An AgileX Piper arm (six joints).
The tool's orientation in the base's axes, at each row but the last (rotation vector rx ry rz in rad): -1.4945 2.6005 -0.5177; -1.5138 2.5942 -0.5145; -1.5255 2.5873 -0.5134; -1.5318 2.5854 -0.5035; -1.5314 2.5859 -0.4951; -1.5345 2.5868 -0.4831; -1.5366 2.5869 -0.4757; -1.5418 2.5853 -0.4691
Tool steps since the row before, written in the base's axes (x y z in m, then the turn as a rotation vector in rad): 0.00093 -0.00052 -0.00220 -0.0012 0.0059 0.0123; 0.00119 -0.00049 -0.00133 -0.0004 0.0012 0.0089; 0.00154 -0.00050 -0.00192 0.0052 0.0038 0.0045; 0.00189 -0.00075 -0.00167 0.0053 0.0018 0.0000; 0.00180 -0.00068 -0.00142 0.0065 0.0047 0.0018; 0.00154 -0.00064 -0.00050 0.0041 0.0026 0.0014; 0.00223 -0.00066 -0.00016 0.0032 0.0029 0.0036; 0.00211 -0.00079 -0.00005 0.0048 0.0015 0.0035
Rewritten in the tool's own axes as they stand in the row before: -0.00022 -0.00026 0.00242 -0.0034 -0.0005 -0.0133; -0.00029 -0.00076 0.00166 -0.0001 -0.0021 -0.0087; -0.00050 -0.00086 0.00230 -0.0055 -0.0041 -0.0038; -0.00042 -0.00136 0.00221 -0.0042 -0.0036 0.0009; -0.00041 -0.00135 0.00193 -0.0071 -0.0039 -0.0012; -0.00024 -0.00142 0.00098 -0.0042 -0.0027 -0.0009; -0.00053 -0.00212 0.00083 -0.0038 -0.0025 -0.0033; -0.00034 -0.00211 0.00071 -0.0034 -0.0045 -0.0025
